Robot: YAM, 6 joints.
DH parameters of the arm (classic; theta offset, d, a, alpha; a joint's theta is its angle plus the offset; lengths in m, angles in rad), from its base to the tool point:
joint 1: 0 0.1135 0.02 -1.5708
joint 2: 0 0 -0.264 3.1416
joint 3: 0.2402 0 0.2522 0
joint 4: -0.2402 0 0.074 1.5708
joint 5: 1.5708 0 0 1.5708
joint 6: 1.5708 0.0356 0 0
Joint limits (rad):
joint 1: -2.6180..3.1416
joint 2: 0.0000..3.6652
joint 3: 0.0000..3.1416
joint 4: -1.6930..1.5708
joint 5: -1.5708..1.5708
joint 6: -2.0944..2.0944
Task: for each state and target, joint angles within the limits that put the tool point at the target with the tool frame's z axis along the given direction. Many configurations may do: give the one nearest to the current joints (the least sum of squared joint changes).
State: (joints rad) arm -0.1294 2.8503 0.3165 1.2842 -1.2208 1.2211
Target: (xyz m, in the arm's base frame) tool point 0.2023 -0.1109 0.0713 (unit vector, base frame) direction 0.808 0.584 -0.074
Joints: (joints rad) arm -0.6492 2.0770 0.2586 1.5691 -1.2662 1.2211
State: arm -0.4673 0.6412 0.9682 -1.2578 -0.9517 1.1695
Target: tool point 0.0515 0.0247 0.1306 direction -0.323 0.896 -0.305
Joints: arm -0.1137 1.3034 0.2492 -1.4623 -1.0226 1.1695
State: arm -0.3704 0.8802 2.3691 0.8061 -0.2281 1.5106
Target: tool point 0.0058 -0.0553 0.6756 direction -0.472 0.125 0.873
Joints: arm -1.2092 1.2785 2.0070 1.1567 0.4084 1.5106
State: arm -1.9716 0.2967 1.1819 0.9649 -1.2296 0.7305
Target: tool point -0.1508 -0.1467 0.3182 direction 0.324 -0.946 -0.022
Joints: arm -2.5334 0.9754 0.7067 0.1887 -1.2917 0.7305
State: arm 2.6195 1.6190 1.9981 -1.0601 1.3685 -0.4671
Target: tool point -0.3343 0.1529 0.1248 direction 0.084 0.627 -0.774
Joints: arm 2.7722 2.0030 1.2297 -0.6085 0.6627 -0.4671
